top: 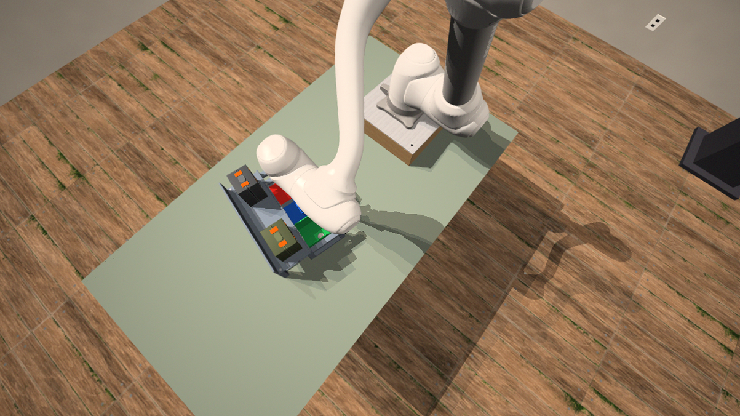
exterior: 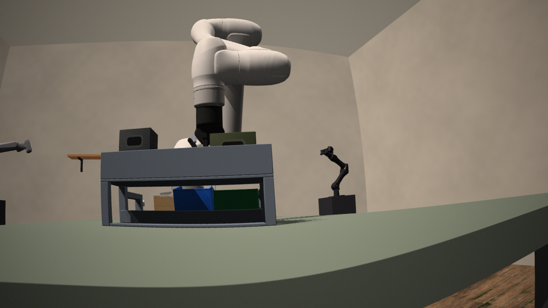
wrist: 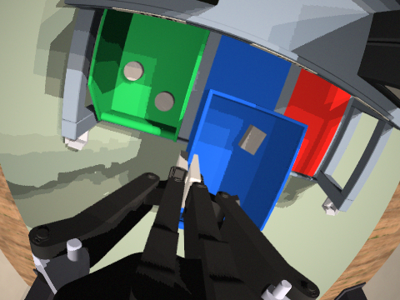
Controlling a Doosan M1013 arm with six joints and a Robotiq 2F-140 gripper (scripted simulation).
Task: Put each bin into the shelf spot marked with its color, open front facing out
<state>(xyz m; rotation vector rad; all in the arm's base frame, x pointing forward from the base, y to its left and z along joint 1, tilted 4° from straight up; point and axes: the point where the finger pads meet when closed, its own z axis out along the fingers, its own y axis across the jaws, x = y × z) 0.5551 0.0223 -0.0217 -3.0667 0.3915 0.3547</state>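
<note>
The blue bin is 2 cm behind my hand, 4 cm to the right of it and 4 cm below it. The rest, counted from my hand: black box (13 cm ahead, 20 cm to the right, 6 cm above); olive box (20 cm ahead, 2 cm to the left, 4 cm above); green bin (10 cm ahead, 4 cm to the left, 6 cm below).
</note>
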